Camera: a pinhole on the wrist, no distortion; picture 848 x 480 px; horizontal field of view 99.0 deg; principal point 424.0 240.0 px. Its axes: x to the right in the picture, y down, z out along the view. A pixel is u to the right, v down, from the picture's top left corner.
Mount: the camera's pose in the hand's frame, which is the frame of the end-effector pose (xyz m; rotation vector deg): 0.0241 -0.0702 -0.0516 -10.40 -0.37 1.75
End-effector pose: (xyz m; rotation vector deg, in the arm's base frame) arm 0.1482 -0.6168 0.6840 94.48 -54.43 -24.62
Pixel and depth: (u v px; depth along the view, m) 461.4 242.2 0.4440
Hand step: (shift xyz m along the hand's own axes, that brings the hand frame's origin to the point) 0.0658 0.0140 0.3848
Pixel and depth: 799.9 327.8 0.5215
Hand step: 0.5566 0.1649 0.4405
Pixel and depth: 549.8 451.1 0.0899
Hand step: 0.0529 -0.0015 0.0275
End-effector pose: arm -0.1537 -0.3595 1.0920 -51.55 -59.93 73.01
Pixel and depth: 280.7 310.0 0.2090
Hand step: -0.0617 0.0047 0.1464
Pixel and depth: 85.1 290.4 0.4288
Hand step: -0.3827 0.0534 0.3579
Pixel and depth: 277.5 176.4 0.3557
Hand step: -0.1211 -0.0719 0.3090
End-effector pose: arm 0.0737 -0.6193 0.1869 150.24 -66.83 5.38
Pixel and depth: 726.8 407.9 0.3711
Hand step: 0.3257 0.1755 0.2835
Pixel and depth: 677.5 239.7 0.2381
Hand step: 0.1885 -0.0223 0.1832
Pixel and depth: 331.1 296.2 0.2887
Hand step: -0.0539 0.0236 0.2240
